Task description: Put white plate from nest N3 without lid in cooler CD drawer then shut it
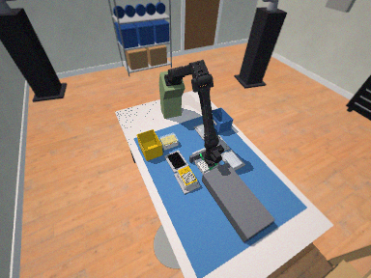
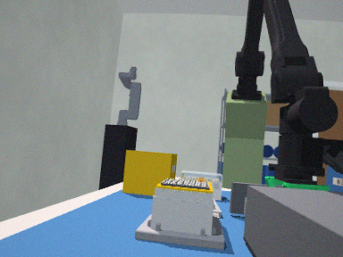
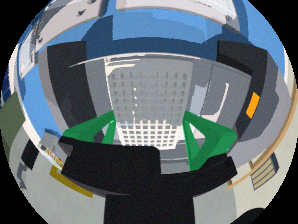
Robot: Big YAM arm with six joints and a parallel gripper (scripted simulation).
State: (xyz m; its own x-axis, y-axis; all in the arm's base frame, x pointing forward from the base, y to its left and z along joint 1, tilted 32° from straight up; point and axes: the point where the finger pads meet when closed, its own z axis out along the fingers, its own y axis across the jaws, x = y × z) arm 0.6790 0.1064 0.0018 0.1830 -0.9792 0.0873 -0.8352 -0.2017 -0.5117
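Now: the white plate right at my hand. Also, from my hand: grey cooler CD: 160 mm ahead, 40 mm to the left, 10 mm above; yellow-topped tip box: 180 mm to the right, 70 mm ahead, 30 mm above; drawer: 40 mm ahead, 10 mm to the left.
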